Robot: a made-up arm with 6 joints.
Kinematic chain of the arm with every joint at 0, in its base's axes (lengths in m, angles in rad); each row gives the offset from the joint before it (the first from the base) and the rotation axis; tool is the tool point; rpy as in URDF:
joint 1: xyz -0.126 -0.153 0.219 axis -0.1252 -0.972 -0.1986
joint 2: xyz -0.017 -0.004 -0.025 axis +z
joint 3: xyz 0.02 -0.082 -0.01 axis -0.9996 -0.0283 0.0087
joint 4: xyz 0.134 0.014 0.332 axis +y
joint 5: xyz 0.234 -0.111 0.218 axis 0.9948 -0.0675 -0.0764
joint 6: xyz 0.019 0 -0.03 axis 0.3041 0.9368 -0.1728
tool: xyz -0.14 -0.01 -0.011 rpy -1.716 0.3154 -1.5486
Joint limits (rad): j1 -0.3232..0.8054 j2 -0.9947..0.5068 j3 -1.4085..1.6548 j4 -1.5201..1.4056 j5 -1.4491..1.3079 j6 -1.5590..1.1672
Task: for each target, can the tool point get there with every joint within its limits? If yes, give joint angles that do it. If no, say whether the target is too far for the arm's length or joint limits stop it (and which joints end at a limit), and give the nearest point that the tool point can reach.
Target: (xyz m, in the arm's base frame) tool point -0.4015 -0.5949 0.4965
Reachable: yes | joints -0.1129 -0.7486 -0.6933 -1.2562 -0.2722 -0.4670
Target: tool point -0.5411 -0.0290 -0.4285
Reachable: no: joint limits stop it (at a limit: joint 1, joint 2, joint 3, joint 4, joint 6) | nearest point -0.5506 -0.3238 -0.2490 | short by 0.345 m
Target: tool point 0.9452 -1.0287 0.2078
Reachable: no: too far | nearest point 0.5184 -0.7101 0.2066 | short by 0.533 m
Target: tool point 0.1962 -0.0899 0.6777
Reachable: yes | joints 0.4063 -0.1600 0.8663 0.9005 0.0329 0.9528
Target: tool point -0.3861 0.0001 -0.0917
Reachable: no: joint limits stop it (at a limit: joint 2, joint 3, joint 4) | nearest point -0.3397 0.1720 -0.0269 | short by 0.189 m
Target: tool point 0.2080 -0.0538 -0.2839
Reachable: no: joint limits stop it (at a limit: joint 1, joint 2, joint 3, joint 4, joint 6) | nearest point 0.2444 -0.1075 -0.2012 | short by 0.105 m
